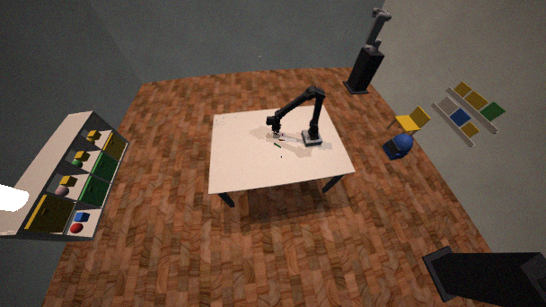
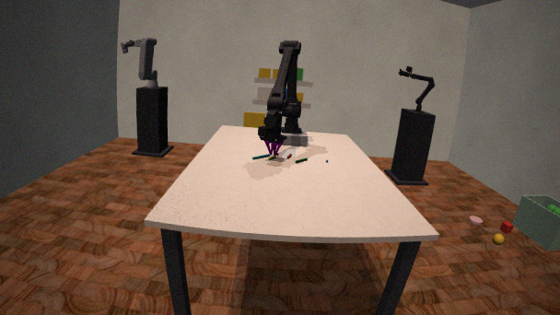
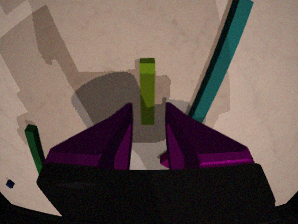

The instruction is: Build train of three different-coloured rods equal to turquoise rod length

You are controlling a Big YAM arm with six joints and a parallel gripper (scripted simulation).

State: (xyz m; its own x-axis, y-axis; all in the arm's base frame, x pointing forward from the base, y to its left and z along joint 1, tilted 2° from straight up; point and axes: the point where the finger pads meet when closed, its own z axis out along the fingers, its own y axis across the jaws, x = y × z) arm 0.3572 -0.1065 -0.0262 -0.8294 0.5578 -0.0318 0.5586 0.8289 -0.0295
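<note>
My gripper is now 1 cm short of the lime rod and 2 cm above it. The rest, counted from my hand: magenta rod 6 cm behind, 2 cm to the left, 2 cm below; orange rod 4 cm behind, 8 cm to the left, 2 cm below; turquoise rod 6 cm to the right, 2 cm below.
</note>
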